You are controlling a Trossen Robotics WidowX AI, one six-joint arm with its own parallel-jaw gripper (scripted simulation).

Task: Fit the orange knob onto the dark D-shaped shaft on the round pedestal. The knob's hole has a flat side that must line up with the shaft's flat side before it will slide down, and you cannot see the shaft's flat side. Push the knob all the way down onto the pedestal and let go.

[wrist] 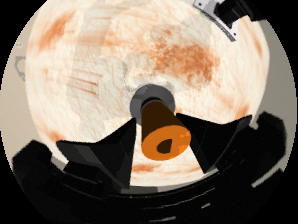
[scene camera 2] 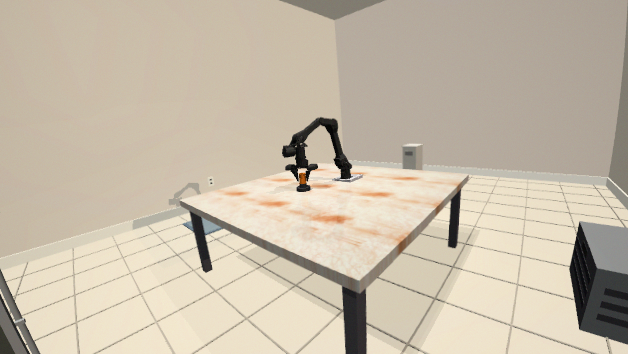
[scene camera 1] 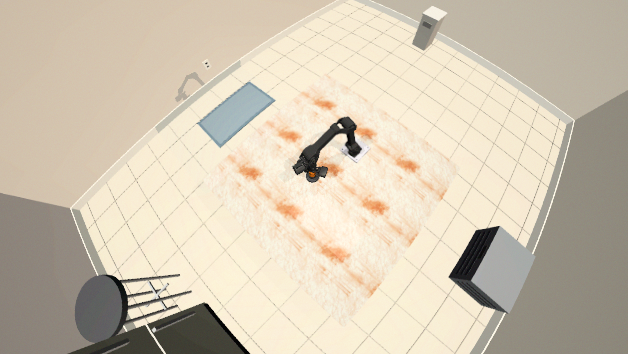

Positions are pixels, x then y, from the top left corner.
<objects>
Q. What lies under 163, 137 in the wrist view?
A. An orange knob.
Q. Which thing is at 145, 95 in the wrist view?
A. A dark round pedestal.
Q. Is the gripper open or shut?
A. Open.
</objects>
